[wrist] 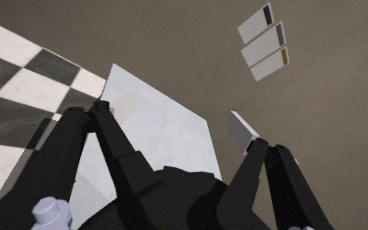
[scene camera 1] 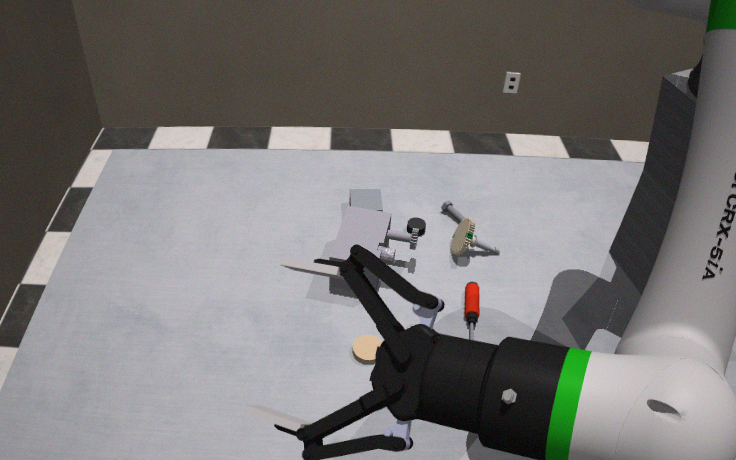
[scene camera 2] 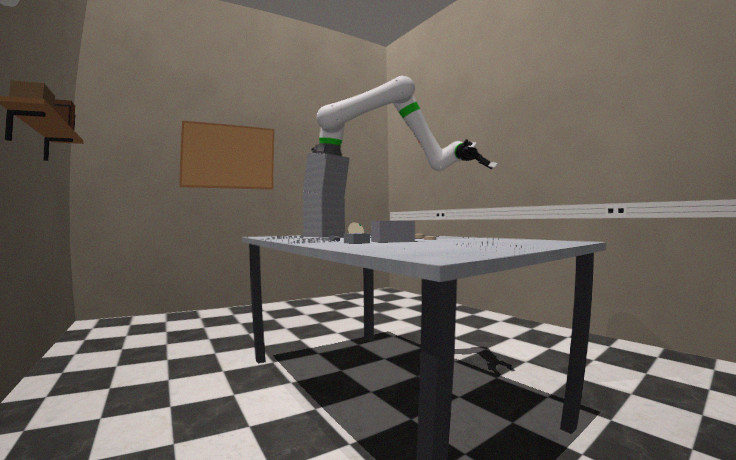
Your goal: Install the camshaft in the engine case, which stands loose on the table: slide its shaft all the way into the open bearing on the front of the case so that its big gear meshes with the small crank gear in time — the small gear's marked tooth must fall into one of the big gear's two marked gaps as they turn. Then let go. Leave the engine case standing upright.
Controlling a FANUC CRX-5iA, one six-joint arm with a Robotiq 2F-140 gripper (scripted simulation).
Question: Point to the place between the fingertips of the gripper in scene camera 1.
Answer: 269, 336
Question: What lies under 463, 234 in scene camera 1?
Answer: A camshaft.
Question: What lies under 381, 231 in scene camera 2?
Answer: A grey engine case.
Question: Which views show the grey engine case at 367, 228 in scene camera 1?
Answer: Scene camera 1 and scene camera 2 only.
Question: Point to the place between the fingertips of the gripper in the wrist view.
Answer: At 183, 109
